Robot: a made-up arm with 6 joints. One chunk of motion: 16 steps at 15 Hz.
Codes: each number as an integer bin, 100 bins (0 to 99) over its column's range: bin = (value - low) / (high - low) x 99, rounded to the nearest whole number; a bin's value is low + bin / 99 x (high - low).
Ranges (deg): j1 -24..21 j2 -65..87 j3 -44..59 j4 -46..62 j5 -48..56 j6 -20..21
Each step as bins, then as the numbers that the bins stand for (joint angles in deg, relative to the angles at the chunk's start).
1 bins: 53 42 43 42 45 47
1 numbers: 0.09 -0.52 0.74 -0.18 -0.73 -0.54
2 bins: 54 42 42 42 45 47
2 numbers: 0.55 -0.52 -0.30 -0.18 -0.73 -0.54
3 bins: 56 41 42 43 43 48
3 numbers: 1.45 -2.05 -0.30 0.91 -2.83 -0.12
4 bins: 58 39 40 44 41 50
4 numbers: 2.36 -5.12 -2.38 2.00 -4.93 0.71
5 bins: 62 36 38 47 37 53
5 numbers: 4.18 -9.73 -4.46 5.27 -9.13 1.95
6 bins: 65 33 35 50 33 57
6 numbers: 5.55 -14.33 -7.59 8.55 -13.33 3.61
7 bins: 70 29 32 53 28 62
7 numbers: 7.82 -20.47 -10.71 11.82 -18.59 5.68
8 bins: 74 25 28 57 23 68
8 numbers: 9.64 -26.62 -14.87 16.18 -23.84 8.16
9 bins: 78 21 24 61 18 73
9 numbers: 11.45 -32.76 -19.03 20.55 -29.09 10.23
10 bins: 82 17 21 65 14 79
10 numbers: 13.27 -38.90 -22.15 24.91 -33.29 12.72
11 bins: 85 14 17 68 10 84
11 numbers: 14.64 -43.51 -26.31 28.18 -37.49 14.79
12 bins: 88 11 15 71 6 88
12 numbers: 16.00 -48.11 -28.39 31.45 -41.70 16.44
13 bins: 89 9 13 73 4 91
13 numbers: 16.45 -51.18 -30.47 33.64 -43.80 17.69
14 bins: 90 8 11 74 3 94
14 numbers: 16.91 -52.72 -32.56 34.73 -44.85 18.93
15 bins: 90 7 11 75 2 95
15 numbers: 16.91 -54.25 -32.56 35.82 -45.90 19.34
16 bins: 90 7 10 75 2 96
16 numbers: 16.91 -54.25 -33.60 35.82 -45.90 19.76
